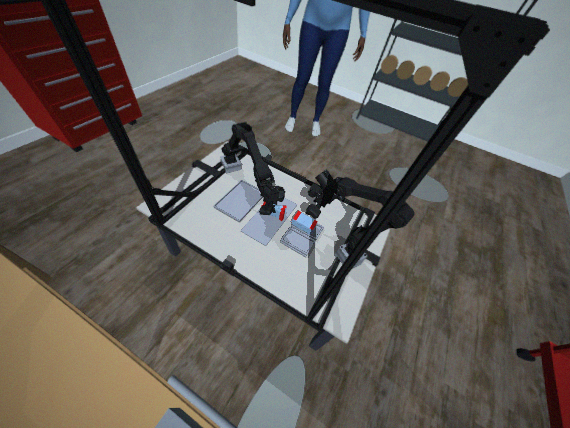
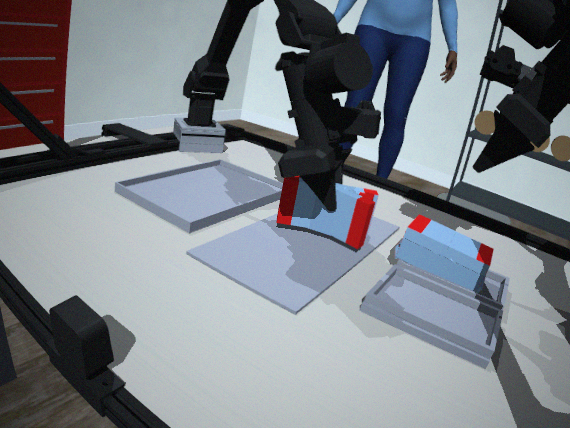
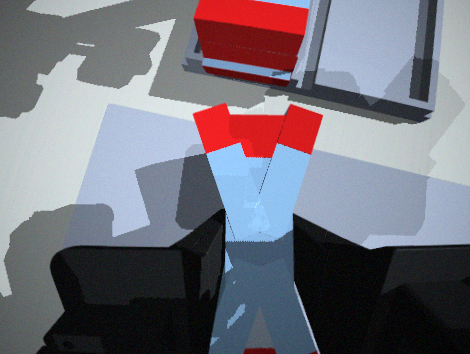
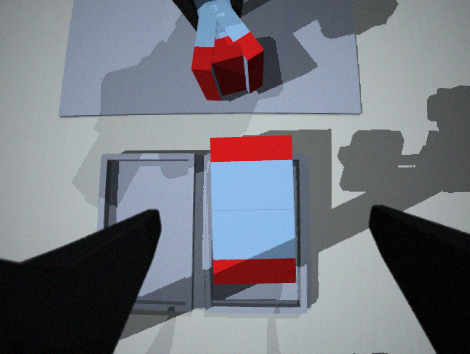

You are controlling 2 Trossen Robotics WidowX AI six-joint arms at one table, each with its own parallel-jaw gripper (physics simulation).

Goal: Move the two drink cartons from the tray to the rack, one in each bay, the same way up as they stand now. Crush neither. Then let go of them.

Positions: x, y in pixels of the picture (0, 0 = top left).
Scene:
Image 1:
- grey tray: 238, 202
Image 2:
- my left gripper: 335, 206
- my right gripper: 479, 164
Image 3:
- my left gripper: 252, 216
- flat grey mat: 148, 183
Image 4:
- my right gripper: 264, 218

